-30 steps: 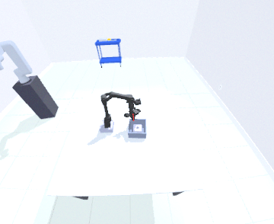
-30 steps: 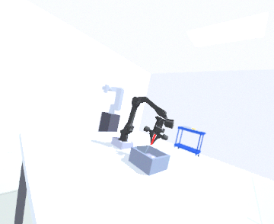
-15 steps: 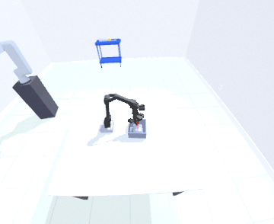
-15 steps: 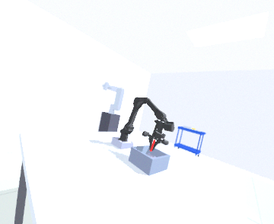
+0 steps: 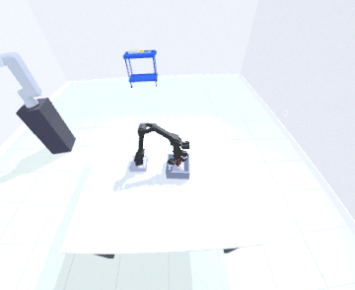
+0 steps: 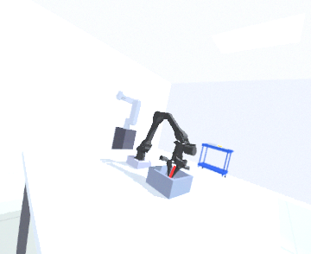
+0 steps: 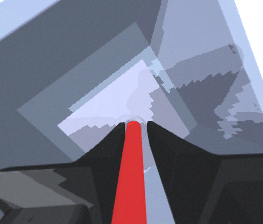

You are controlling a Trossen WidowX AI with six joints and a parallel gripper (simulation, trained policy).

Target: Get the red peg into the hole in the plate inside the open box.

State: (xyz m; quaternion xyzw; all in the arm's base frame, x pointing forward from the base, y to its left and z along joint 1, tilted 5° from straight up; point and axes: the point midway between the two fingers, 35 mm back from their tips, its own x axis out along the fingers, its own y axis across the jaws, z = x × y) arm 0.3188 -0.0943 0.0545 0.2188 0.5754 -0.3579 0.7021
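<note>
My gripper tip is 3 cm below the red peg and 2 cm to the right of it. Round my gripper tip: grey-blue box (4 cm below).
</note>
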